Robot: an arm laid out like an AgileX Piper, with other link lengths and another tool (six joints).
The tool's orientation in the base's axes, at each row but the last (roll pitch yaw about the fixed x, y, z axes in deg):
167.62, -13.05, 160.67
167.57, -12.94, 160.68
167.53, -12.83, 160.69
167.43, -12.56, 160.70
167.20, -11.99, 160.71
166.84, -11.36, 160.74
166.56, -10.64, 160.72
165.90, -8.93, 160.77
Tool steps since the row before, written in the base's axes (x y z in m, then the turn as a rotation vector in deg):
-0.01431, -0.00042, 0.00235, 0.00, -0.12, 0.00
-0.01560, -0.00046, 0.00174, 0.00, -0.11, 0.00
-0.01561, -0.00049, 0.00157, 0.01, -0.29, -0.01
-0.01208, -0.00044, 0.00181, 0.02, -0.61, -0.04
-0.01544, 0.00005, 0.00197, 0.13, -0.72, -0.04
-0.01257, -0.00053, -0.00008, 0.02, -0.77, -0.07
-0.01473, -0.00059, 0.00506, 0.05, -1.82, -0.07
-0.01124, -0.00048, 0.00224, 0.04, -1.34, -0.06
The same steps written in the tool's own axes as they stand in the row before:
0.01355, -0.00517, -0.00039, -0.04, -0.11, -0.03
0.01459, -0.00580, 0.00033, -0.04, -0.10, -0.03
0.01455, -0.00586, 0.00045, -0.10, -0.26, -0.07
0.01138, -0.00445, -0.00029, -0.22, -0.55, -0.13
0.01468, -0.00517, -0.00004, -0.36, -0.61, -0.18
0.01145, -0.00507, 0.00126, -0.28, -0.70, -0.15
0.01441, -0.00470, -0.00363, -0.65, -1.64, -0.44
0.01068, -0.00389, -0.00158, -0.48, -1.21, -0.32

